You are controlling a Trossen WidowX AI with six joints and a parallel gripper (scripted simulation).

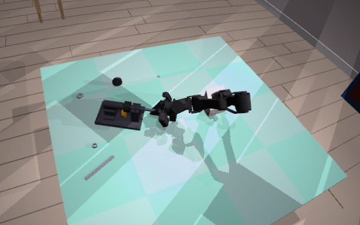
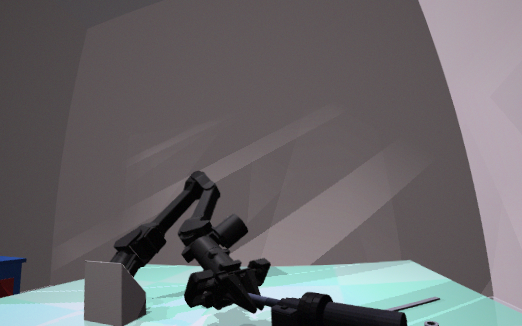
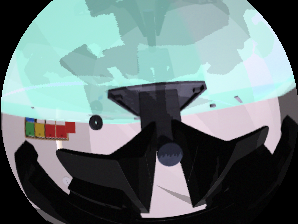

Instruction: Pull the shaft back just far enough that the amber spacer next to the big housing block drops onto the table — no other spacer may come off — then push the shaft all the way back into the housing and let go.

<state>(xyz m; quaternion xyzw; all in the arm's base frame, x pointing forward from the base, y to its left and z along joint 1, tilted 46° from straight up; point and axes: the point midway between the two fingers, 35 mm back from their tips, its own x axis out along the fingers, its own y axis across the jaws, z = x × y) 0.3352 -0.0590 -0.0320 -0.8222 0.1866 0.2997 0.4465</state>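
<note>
Now: the shaft 40 mm ahead of my gripper tip, 30 mm to the right of it and 20 mm above it. The rest, counted from my gripper tip: grey bar: 320 mm ahead, 150 mm to the left, 60 mm below; then amber spacer: 110 mm ahead, 80 mm to the right, 30 mm below.
</note>
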